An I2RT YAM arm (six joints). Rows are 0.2 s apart.
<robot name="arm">
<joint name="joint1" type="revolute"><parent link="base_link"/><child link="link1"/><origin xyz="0 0 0.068"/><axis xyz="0 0 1"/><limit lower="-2.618" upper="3.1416"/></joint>
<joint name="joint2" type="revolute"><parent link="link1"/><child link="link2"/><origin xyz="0.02 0.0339 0.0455" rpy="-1.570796 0 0"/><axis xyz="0 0 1"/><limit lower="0" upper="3.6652"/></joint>
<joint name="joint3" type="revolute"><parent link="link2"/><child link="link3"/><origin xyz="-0.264 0 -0.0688" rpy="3.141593 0 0"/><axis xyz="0 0 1"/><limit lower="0" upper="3.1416"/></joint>
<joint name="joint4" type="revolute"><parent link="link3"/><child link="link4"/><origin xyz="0.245 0.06 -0.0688"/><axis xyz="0 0 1"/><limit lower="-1.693" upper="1.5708"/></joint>
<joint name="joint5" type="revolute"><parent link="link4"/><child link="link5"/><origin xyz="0.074 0.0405 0.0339" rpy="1.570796 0 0"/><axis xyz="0 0 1"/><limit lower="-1.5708" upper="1.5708"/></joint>
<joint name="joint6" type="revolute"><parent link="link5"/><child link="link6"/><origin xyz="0.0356 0 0.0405" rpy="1.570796 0 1.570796"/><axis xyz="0 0 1"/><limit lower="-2.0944" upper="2.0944"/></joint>
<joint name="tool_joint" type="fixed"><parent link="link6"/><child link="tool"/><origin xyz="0 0 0" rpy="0 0 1.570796"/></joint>
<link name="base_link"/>
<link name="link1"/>
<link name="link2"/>
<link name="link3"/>
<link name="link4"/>
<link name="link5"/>
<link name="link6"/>
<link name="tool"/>
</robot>
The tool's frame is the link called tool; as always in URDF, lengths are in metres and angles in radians.
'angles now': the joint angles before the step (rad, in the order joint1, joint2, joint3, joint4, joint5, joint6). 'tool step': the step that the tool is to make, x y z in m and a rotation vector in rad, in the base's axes. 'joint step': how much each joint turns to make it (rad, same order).
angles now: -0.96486, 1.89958, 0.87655, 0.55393, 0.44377, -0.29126
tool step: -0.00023, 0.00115, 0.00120, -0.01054, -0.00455, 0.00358
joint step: 0.00113, -0.00512, -0.00755, 0.01517, -0.00118, -0.00346
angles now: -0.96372, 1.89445, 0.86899, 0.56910, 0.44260, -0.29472
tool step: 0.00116, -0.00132, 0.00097, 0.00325, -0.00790, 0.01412
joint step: -0.00094, 0.00156, 0.00759, -0.00459, -0.01719, 0.00095
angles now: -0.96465, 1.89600, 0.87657, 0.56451, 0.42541, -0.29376
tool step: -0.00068, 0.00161, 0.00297, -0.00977, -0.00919, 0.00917
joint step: 0.00018, -0.01241, -0.00888, 0.01067, -0.00897, -0.00231
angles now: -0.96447, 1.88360, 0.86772, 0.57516, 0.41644, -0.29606
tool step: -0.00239, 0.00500, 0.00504, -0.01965, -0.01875, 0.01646
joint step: 0.00099, -0.02829, -0.02707, 0.02673, -0.01582, -0.00281
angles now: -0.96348, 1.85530, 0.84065, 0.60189, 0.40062, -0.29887
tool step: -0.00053, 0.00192, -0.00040, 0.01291, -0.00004, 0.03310
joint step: -0.00129, -0.00761, -0.00771, -0.00760, -0.03444, -0.00771
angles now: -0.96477, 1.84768, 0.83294, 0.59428, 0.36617, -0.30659
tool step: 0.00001, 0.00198, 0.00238, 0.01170, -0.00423, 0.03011
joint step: 0.00023, -0.01469, -0.00310, -0.01769, -0.03141, -0.00323
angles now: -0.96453, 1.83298, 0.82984, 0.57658, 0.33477, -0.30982
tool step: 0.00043, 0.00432, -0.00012, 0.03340, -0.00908, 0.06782
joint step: 0.00103, -0.01624, -0.00984, -0.02736, -0.07173, -0.00445
